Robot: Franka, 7 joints.
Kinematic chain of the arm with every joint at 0, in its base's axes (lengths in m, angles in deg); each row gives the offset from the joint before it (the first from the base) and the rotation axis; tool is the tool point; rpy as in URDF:
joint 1: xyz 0 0 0.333 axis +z
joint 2: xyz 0 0 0 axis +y
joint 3: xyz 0 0 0.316 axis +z
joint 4: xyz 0.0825 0 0 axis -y
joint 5: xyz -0.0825 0 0.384 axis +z
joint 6: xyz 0 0 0 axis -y
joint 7: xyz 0.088 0 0 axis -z
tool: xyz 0 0 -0.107 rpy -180 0 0
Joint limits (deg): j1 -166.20..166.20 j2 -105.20..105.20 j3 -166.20..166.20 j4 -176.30..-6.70 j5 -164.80..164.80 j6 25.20..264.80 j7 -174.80..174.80
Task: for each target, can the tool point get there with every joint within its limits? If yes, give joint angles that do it. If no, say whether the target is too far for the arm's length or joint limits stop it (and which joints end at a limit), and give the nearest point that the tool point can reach.
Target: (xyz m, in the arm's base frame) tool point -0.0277 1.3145 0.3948
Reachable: no: too far | nearest point -0.0181 0.8568 0.3733 | short by 0.458 m
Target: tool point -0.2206 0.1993 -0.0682
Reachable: yes | joints 106.48 66.68 26.37 -121.01 -40.81 90.51 -47.58
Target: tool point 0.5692 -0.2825 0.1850
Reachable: yes | joints 19.57 55.50 -56.54 -98.97 -123.88 171.21 -95.31
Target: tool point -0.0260 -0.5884 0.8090
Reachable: yes | joints -130.12 1.05 34.65 -84.98 -40.13 163.76 -29.69
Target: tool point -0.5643 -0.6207 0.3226
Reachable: yes | joints -132.65 64.82 -5.78 -41.00 -99.42 158.64 45.68
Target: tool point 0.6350 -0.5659 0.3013
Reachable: yes | joints 121.82 -86.05 -100.09 -31.80 -127.45 116.89 54.38
